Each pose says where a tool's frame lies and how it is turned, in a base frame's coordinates. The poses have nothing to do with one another.
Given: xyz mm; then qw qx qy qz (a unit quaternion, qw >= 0).
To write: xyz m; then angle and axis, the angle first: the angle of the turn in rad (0 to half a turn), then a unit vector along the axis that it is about. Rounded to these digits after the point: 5 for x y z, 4 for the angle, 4 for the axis.
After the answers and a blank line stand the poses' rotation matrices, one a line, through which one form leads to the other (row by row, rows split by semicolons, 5 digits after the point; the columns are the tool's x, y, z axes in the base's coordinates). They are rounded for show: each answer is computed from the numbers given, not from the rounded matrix.
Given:
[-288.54, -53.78, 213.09, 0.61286, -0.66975, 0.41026, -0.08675]
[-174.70, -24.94, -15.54, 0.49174, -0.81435, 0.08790, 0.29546]
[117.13, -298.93, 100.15, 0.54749, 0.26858, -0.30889, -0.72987]
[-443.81, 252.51, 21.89, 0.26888, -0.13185, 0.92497, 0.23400]
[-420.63, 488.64, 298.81, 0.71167, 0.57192, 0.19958, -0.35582]
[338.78, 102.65, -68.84, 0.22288, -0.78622, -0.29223, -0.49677]
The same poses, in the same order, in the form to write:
[-0.28854, -0.05378, 0.21309, 1.8222, -0.8476, 0.5192, -0.1098]
[-0.17470, -0.02494, -0.01554, 2.1134, -0.9352, 0.1009, 0.3393]
[0.11713, -0.29893, 0.10015, 1.9829, 0.3210, -0.3691, -0.8722]
[-0.44381, 0.25251, 0.02189, 2.5971, -0.1369, 0.9603, 0.2429]
[-0.42063, 0.48864, 0.29881, 1.5579, 0.8141, 0.2841, -0.5065]
[0.33878, 0.10265, -0.06884, 2.6921, -0.8065, -0.2998, -0.5096]

0.64832 -0.44321 0.61906; -0.65587 0.08782 0.74974; -0.38666 -0.89210 -0.23376
0.80995 -0.43374 -0.39477; 0.14742 -0.50093 0.85284; -0.56767 -0.74896 -0.34179
-0.25624 0.63327 -0.73028; -0.96511 -0.20969 0.15681; -0.05383 0.74499 0.66490
-0.82064 -0.36975 0.43570; -0.11808 0.85572 0.50379; -0.55911 0.36198 -0.74590
0.66712 0.73474 -0.12293; -0.27816 0.09261 -0.95606; -0.69107 0.67200 0.26616
0.33564 0.68096 0.65088; 0.23807 -0.72985 0.64081; 0.91141 -0.06012 -0.40709

